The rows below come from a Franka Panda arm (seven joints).
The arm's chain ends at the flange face. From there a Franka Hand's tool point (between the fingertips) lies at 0.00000 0.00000 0.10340 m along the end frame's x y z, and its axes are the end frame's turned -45 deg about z.
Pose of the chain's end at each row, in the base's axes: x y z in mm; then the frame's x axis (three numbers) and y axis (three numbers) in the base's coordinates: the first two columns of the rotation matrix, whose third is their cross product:
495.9, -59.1, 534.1, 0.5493, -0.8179, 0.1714, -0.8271, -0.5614, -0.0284
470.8, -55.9, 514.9, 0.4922, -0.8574, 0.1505, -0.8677, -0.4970, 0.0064
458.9, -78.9, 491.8, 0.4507, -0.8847, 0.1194, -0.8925, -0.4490, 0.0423
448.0, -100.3, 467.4, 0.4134, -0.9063, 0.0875, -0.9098, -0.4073, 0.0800
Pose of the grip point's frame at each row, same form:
508.3, -72.1, 432.3, 0.9733, -0.1814, 0.1413, -0.1964, -0.9753, 0.1011
478.0, -69.7, 412.7, 0.9616, -0.2548, 0.1019, -0.2655, -0.9577, 0.1109
460.6, -91.9, 389.2, 0.9498, -0.3081, 0.0545, -0.3124, -0.9431, 0.1143
444.2, -112.0, 364.7, 0.9356, -0.3528, 0.0053, -0.3510, -0.9289, 0.1184

